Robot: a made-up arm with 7 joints.
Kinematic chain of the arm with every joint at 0, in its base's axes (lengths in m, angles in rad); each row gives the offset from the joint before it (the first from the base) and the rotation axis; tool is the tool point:
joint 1: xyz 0 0.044 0 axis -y
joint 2: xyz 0 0.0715 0 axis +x
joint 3: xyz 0 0 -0.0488 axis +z
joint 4: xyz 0 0 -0.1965 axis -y
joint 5: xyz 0 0 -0.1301 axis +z
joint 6: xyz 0 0 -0.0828 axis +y
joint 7: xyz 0 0 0 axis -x
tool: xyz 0 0 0
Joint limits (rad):
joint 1: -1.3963..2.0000
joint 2: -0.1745..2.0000
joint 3: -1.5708..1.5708
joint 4: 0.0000..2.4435
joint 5: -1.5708..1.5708
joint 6: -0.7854..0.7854
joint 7: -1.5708..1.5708
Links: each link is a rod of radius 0.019 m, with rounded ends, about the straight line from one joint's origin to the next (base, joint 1, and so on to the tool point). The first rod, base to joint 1, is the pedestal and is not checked.
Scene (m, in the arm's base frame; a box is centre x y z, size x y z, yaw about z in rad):
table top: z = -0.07
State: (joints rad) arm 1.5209 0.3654 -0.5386 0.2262 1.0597 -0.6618 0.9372
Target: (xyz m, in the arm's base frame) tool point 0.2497 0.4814 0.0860
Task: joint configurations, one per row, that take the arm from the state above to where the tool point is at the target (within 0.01 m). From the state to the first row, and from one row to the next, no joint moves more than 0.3 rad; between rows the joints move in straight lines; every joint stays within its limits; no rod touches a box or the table.
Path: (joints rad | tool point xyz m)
1: 1.5637 0.5868 -0.5040 0.2673 1.0597 -0.6618 0.9372 | 0.3906 0.3424 0.0465
2: 1.6065 0.8083 -0.4693 0.3085 1.0597 -0.6618 0.9372 | 0.3284 0.4194 0.0694
3: 1.6493 1.0297 -0.4347 0.3496 1.0597 -0.6618 0.9372 | 0.2497 0.4814 0.0860

